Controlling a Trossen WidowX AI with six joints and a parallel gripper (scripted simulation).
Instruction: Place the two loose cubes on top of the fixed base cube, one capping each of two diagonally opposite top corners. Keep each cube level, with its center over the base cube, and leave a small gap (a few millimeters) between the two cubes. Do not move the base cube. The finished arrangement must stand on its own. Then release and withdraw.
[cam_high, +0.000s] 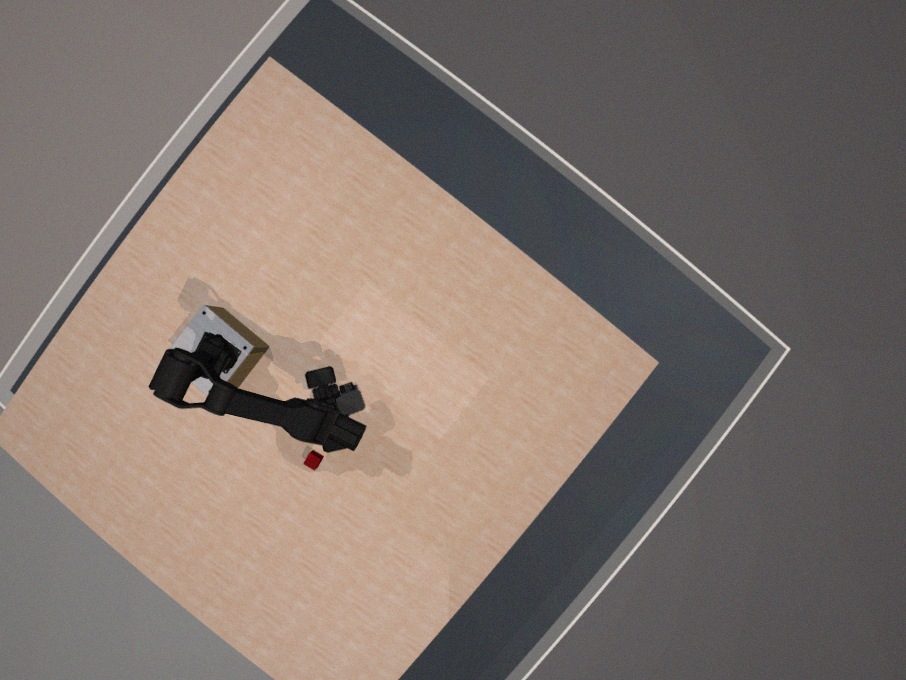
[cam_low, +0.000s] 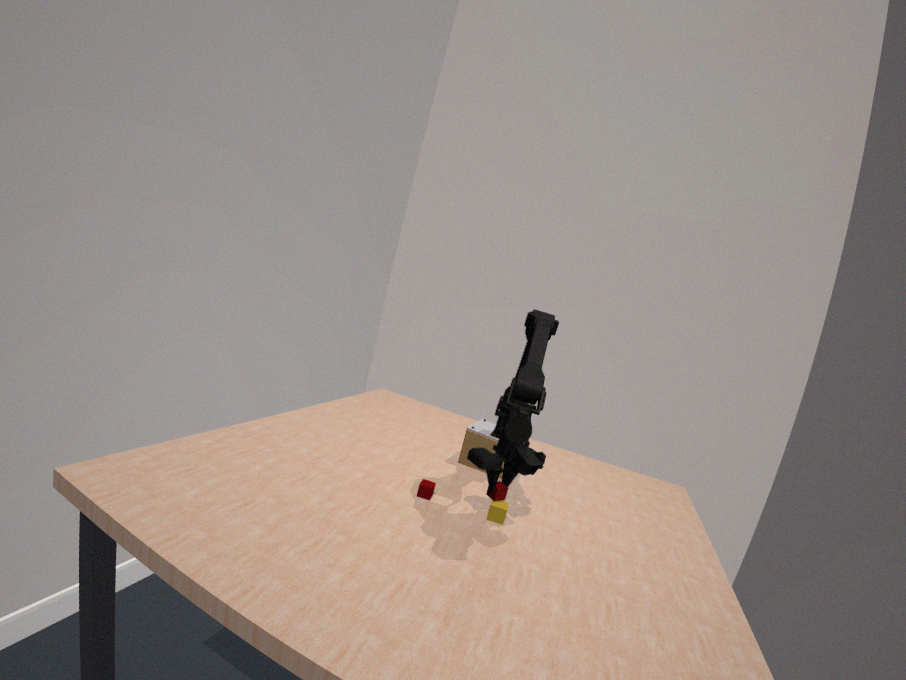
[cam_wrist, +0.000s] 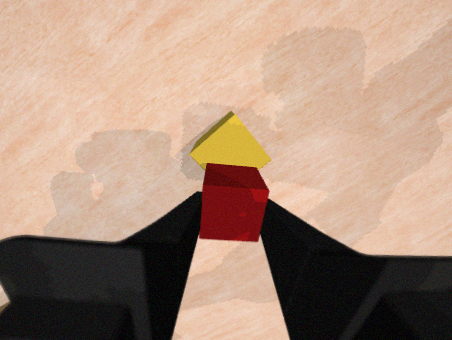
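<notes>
Right now the yellow base cube is 1 cm ahead of my gripper tip, 2 cm to the left of it and 4 cm below it.
</notes>
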